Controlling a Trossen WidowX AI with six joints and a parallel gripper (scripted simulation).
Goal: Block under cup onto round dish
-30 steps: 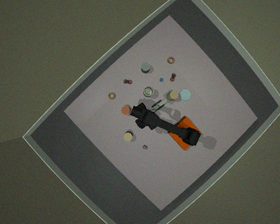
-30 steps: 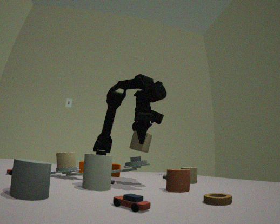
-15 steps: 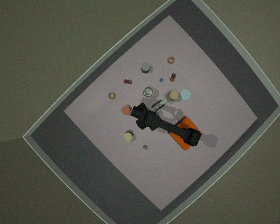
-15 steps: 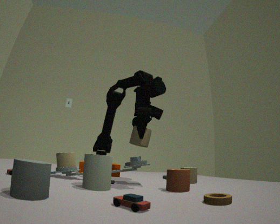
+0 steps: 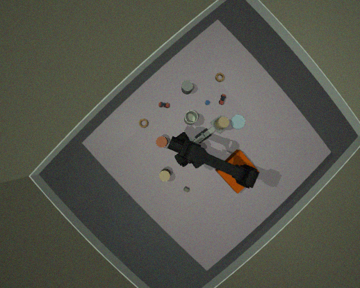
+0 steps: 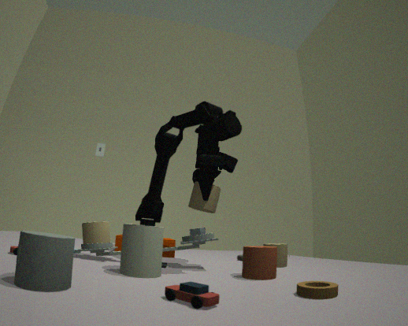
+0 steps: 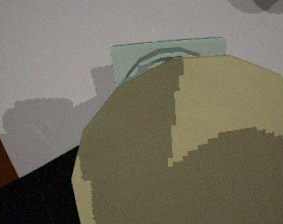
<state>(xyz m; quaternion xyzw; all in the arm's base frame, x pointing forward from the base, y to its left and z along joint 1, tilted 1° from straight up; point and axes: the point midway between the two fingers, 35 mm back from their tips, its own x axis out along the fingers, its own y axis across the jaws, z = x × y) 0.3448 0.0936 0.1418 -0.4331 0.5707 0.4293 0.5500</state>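
Right now my gripper tip is 1 cm to the left of the grey block and 8 cm above it. From my gripper tip the other things lie so: hollow pale cylinder 11 cm ahead, 16 cm to the right, 13 cm below; blue piece 9 cm ahead, 32 cm to the right, 16 cm below; orange cylinder 15 cm ahead, 6 cm to the left, 13 cm below.
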